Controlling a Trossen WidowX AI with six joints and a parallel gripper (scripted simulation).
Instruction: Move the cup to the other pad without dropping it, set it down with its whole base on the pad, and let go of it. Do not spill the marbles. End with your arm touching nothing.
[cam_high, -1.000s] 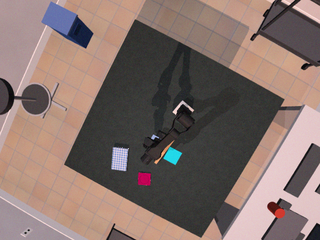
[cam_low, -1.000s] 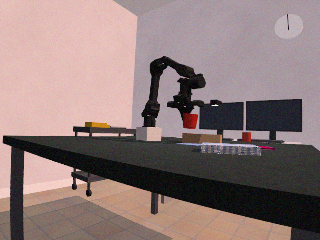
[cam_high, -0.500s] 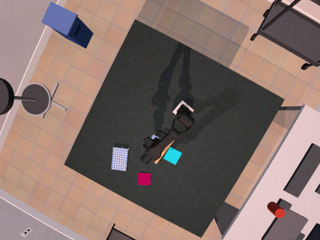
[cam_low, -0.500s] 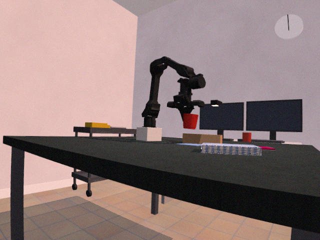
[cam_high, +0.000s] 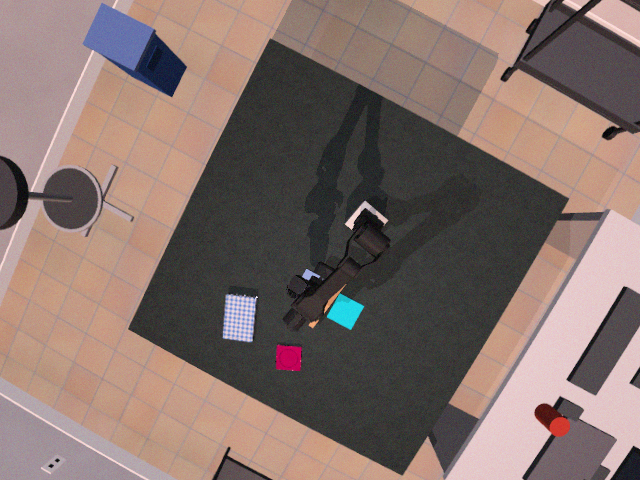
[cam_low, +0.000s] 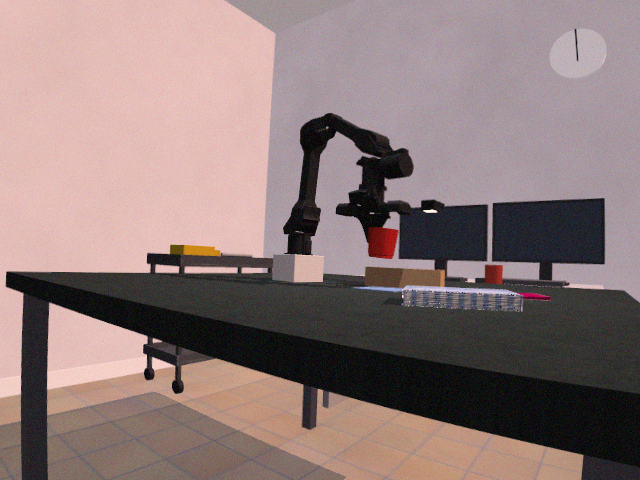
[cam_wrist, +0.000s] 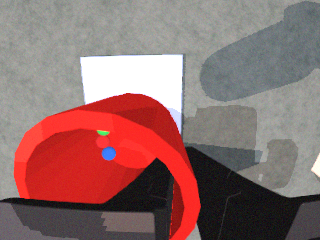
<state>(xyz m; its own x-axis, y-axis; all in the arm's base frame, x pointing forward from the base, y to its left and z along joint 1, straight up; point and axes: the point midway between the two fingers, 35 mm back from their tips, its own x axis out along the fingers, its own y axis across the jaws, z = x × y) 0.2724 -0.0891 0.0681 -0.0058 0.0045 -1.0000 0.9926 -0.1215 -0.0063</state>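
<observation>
Right now my hand is 50 mm above the red cup and 30 mm short of it. Round my hand: blue marble: 60 mm below, 50 mm ahead, 10 mm to the left; wooden bar: 130 mm below, 70 mm to the left, 60 mm ahead; green marble: 60 mm below, 50 mm ahead, 10 mm to the right.
</observation>
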